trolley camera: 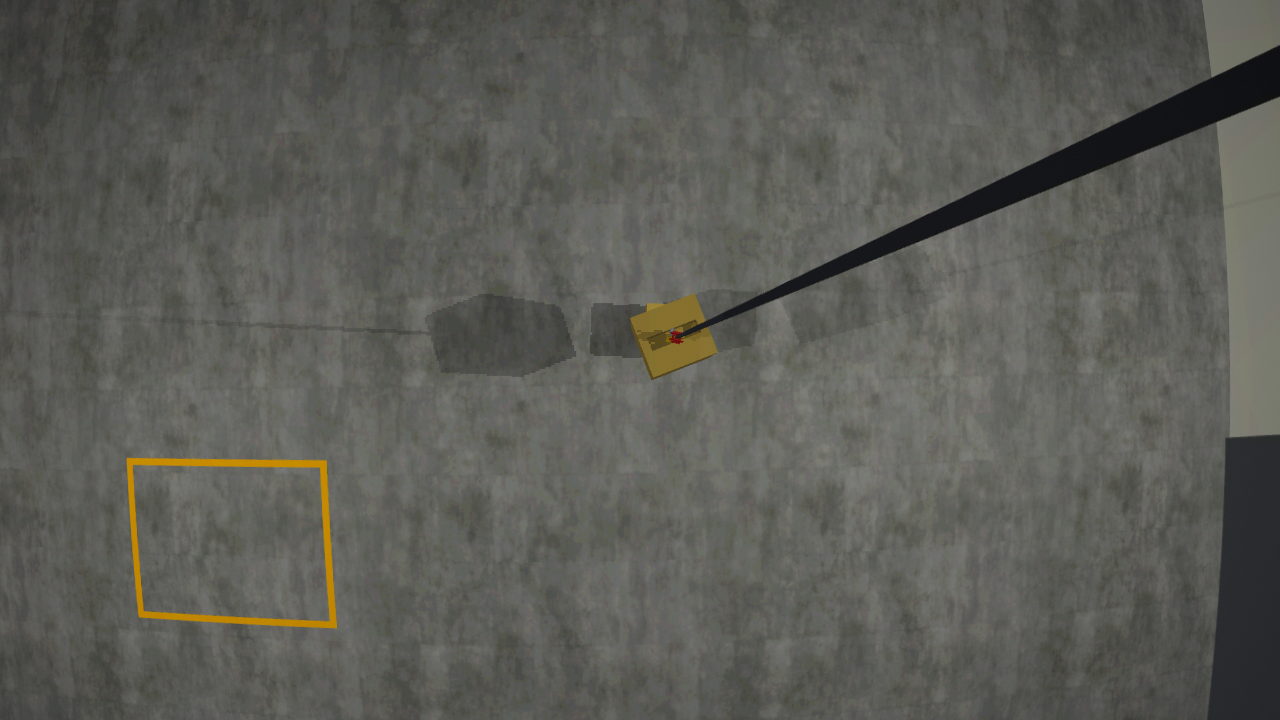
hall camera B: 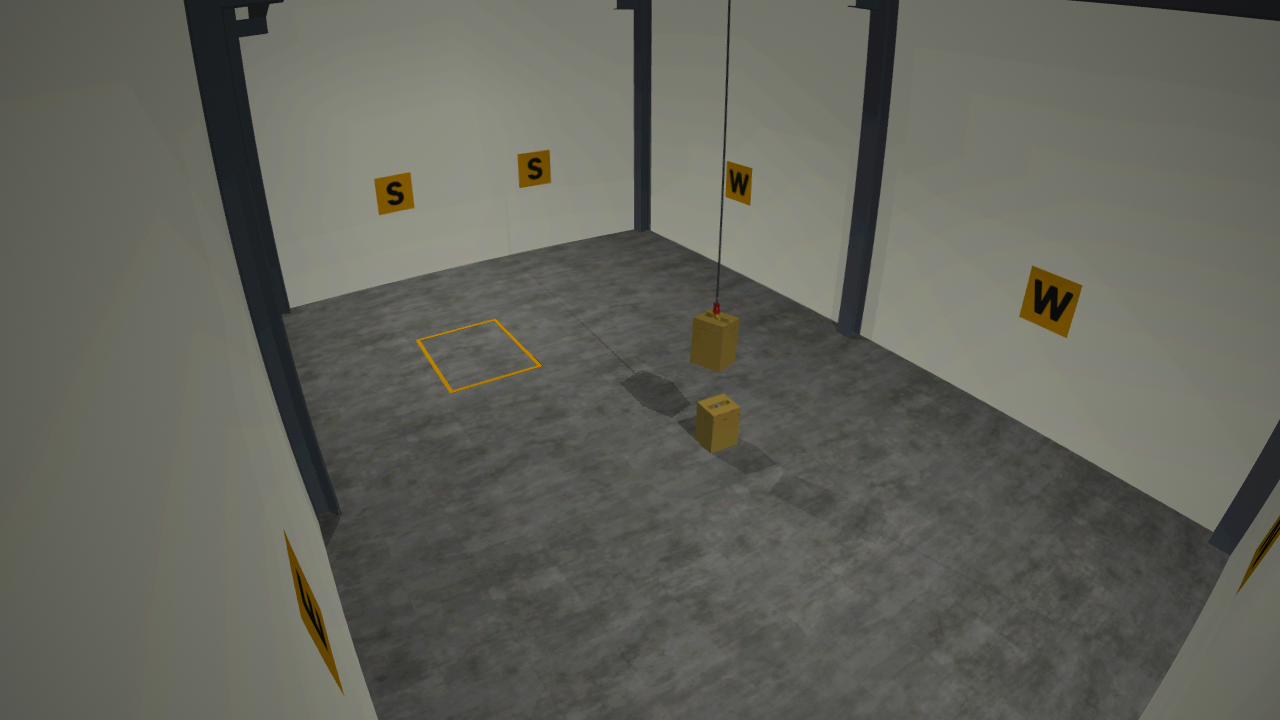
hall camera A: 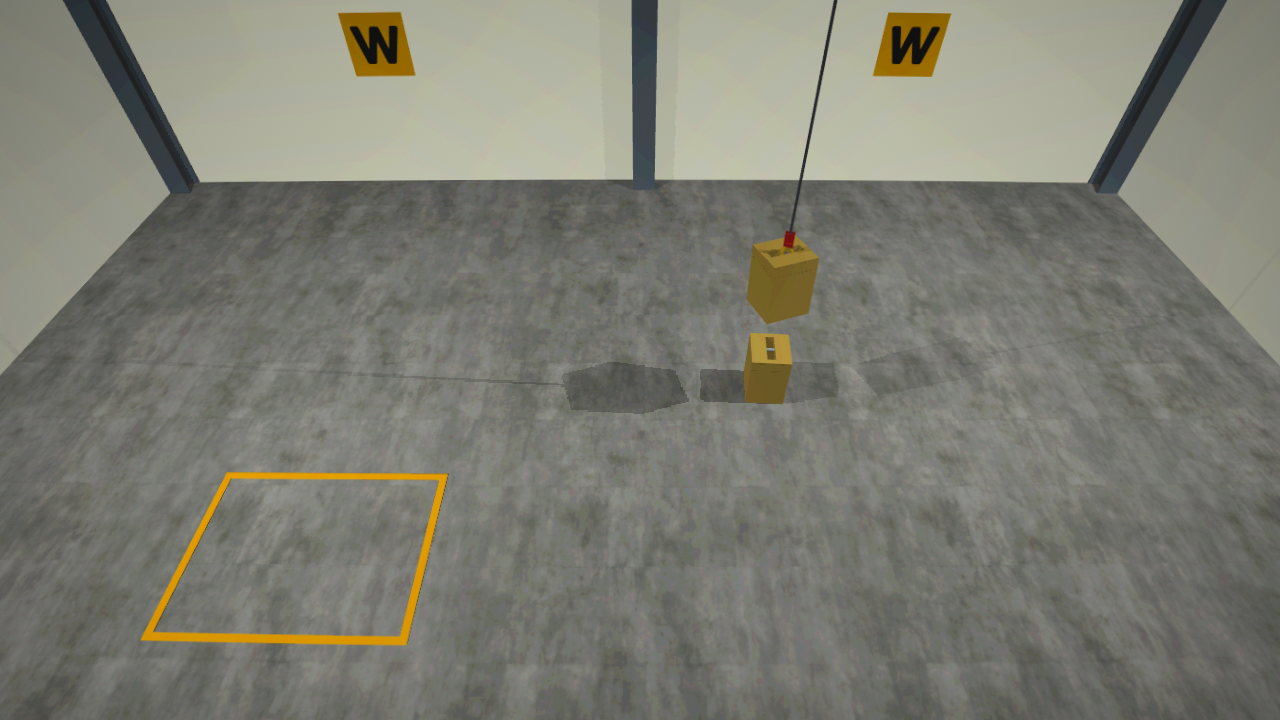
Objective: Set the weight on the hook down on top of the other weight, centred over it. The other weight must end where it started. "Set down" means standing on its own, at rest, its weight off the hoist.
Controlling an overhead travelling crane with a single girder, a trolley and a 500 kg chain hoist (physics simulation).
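Note:
My hook carries a yellow box-shaped weight, which hangs upright in the air. The other yellow weight is a little smaller and stands upright on the floor, with a slot in its top. In both hall views the hanging weight appears above it with a visible gap. In the trolley view the hanging weight hides nearly all of it; a sliver shows at the upper edge. The hanging weight is turned at an angle to the standing one.
A yellow square outline is marked on the floor, away from both weights. Shadows lie on either side of the standing weight. Dark steel columns stand along the pale walls.

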